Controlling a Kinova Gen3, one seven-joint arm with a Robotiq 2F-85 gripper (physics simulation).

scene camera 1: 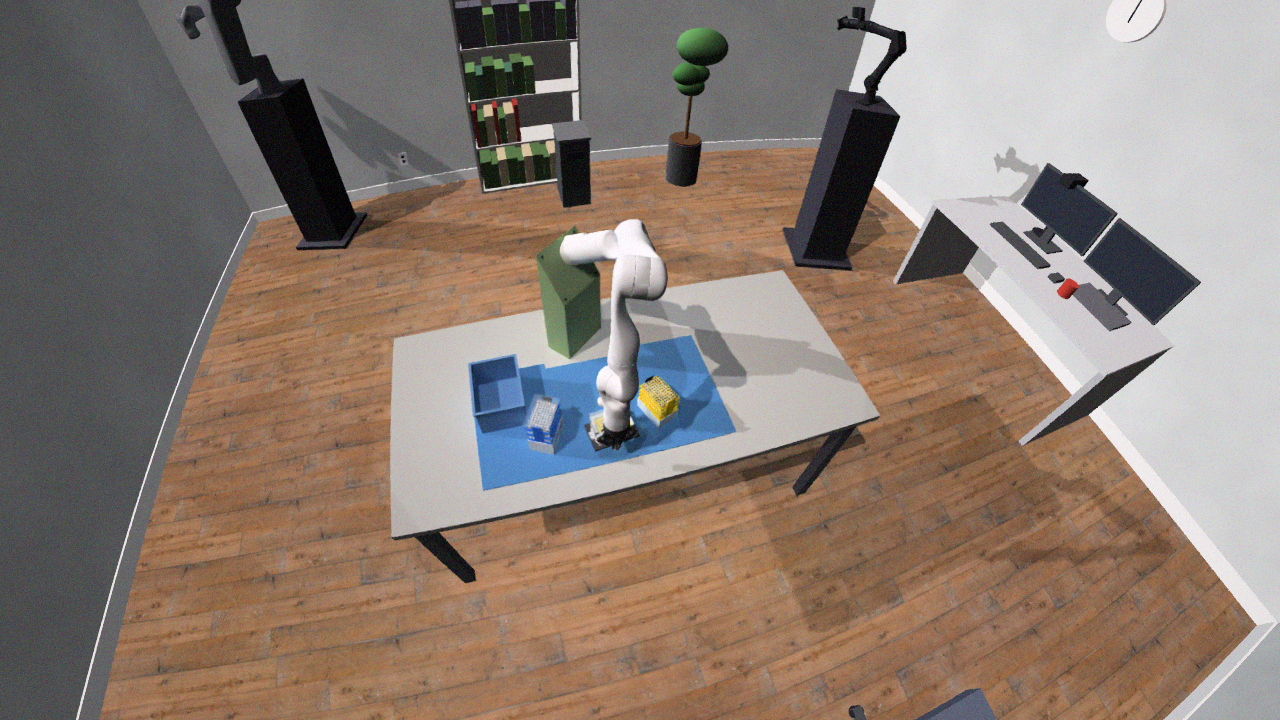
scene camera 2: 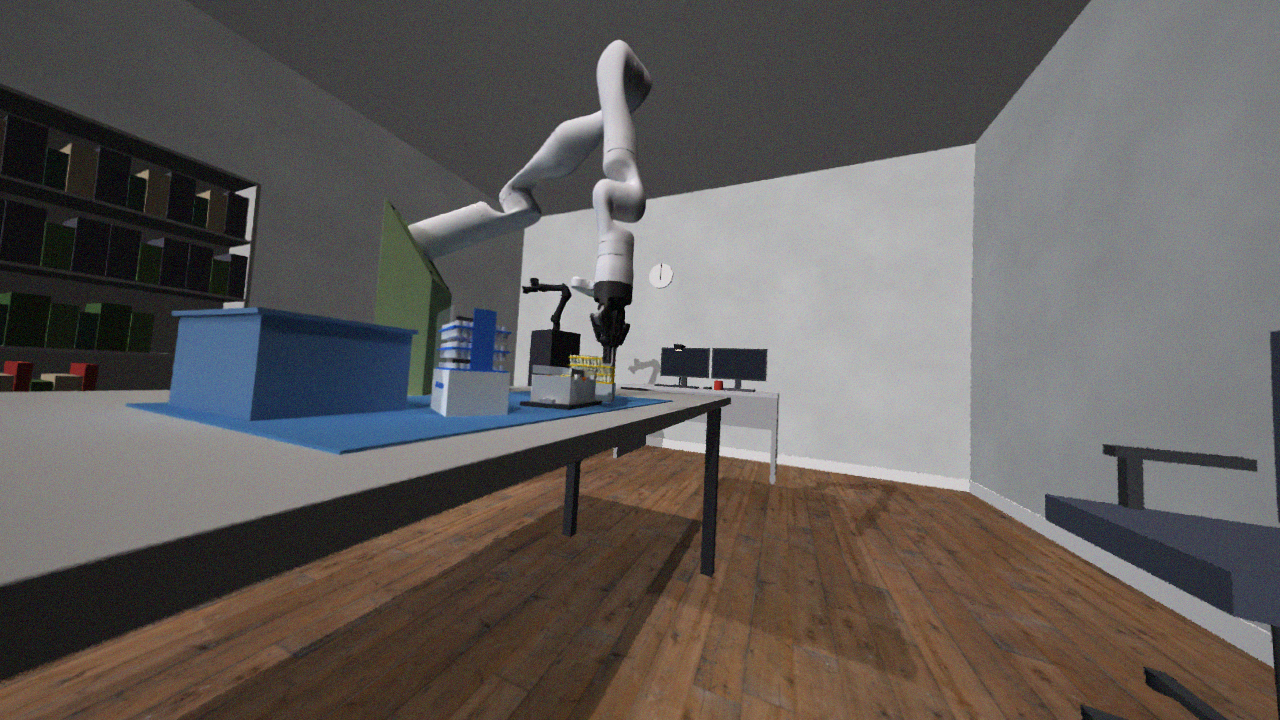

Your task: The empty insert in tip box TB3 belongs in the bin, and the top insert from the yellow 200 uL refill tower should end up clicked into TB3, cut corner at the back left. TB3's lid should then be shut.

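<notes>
Tip box TB3 (scene camera 1: 595, 423) (scene camera 2: 562, 387) is a small grey-white box on a dark base on the blue mat (scene camera 1: 536, 465) (scene camera 2: 357, 429). In scene camera 1 my arm hides most of it. I cannot tell how its lid stands. My gripper (scene camera 1: 613, 439) (scene camera 2: 610, 350) points straight down, shut and empty, a little above the box's far side. The yellow refill tower (scene camera 1: 657, 397) (scene camera 2: 590, 365) stands just right of the box. The blue bin (scene camera 1: 496, 385) (scene camera 2: 286, 362) stands open at the mat's left end.
A blue refill tower (scene camera 1: 543, 422) (scene camera 2: 475, 340) on a white base stands between the bin and the tip box. The green pedestal (scene camera 1: 567, 300) (scene camera 2: 407, 295) carrying the arm stands at the back of the grey table (scene camera 1: 787, 357) (scene camera 2: 89, 465).
</notes>
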